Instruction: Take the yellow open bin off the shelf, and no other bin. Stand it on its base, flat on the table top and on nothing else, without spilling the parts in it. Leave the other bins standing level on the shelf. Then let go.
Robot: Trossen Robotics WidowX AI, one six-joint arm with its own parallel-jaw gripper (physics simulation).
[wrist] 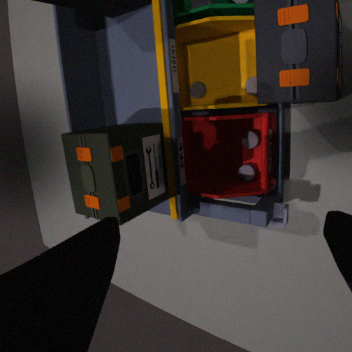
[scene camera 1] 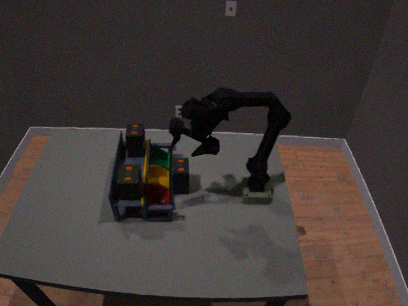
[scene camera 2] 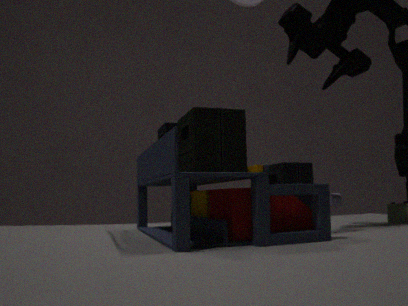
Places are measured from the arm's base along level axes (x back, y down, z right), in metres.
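Pixels of known places: gripper, fingertip midpoint: (scene camera 1: 181,151) (scene camera 2: 306,76); arm's base, origin of the base link: (scene camera 1: 256,186).
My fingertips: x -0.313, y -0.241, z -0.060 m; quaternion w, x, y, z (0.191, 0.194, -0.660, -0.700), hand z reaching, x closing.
Ahead of a thing's pixels: the offset from my fingertips to its top centre.
The yellow open bin {dx -0.125, dy +0.203, dz +0.080 m} (scene camera 1: 158,176) (scene camera 2: 199,202) (wrist: 215,65) sits on the lower level of the blue-grey shelf (scene camera 1: 160,218) (scene camera 2: 181,215) (wrist: 115,65), between the red bin {dx -0.116, dy +0.203, dz -0.031 m} (scene camera 1: 157,196) (scene camera 2: 230,215) (wrist: 220,155) and the green bin {dx -0.131, dy +0.203, dz +0.192 m} (scene camera 1: 160,157) (wrist: 215,10). Round grey parts lie in the yellow bin. A dark box hides part of its front in the wrist view. My gripper (scene camera 1: 184,149) (scene camera 2: 307,75) (wrist: 222,225) is open and empty, high above the table and above the level of the bins. In the wrist view the bins lie beyond the fingertips.
An olive toolbox {dx -0.196, dy +0.085, dz -0.038 m} (scene camera 1: 129,182) (scene camera 2: 215,140) (wrist: 110,175) and a dark toolbox {dx -0.208, dy +0.060, dz +0.193 m} (scene camera 1: 135,140) stand on the shelf's upper board. Another dark toolbox {dx -0.009, dy +0.152, dz +0.086 m} (scene camera 1: 180,175) (scene camera 2: 290,172) (wrist: 300,50) stands at the front of the bins. A yellow strip (wrist: 166,115) edges the upper board.
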